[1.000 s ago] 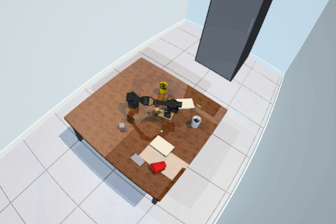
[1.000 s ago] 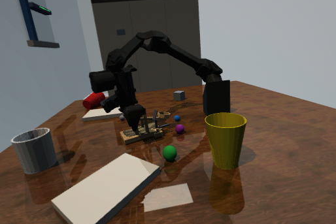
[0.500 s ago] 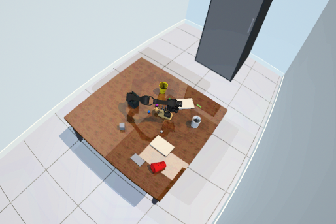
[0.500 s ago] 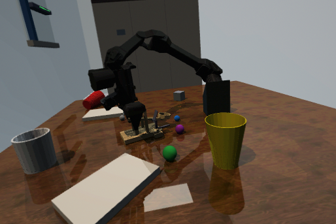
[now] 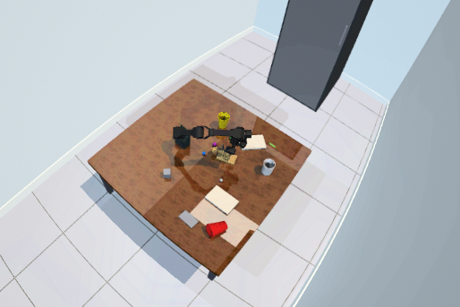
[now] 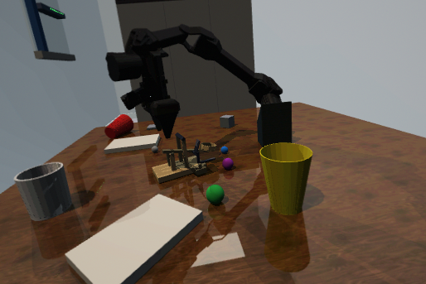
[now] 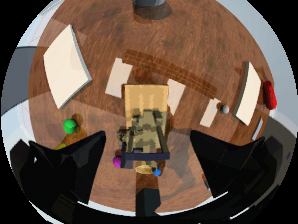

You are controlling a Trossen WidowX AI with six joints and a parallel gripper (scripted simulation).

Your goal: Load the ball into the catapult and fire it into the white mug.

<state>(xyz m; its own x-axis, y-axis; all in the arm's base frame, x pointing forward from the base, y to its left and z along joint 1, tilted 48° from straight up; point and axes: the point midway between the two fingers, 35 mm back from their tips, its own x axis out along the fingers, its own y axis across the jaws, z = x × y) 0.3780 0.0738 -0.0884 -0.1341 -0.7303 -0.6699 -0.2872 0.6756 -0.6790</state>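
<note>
Now: the purple ball 17 cm behind my gripper tip, 10 cm below it and 3 cm to the left of it. Round my gripper tip: blue ball 18 cm behind, 11 cm below, 9 cm to the right; then green ball 17 cm to the left, 10 cm below, 10 cm behind; then wooden catapult 7 cm below, 7 cm behind, 1 cm to the right.
</note>
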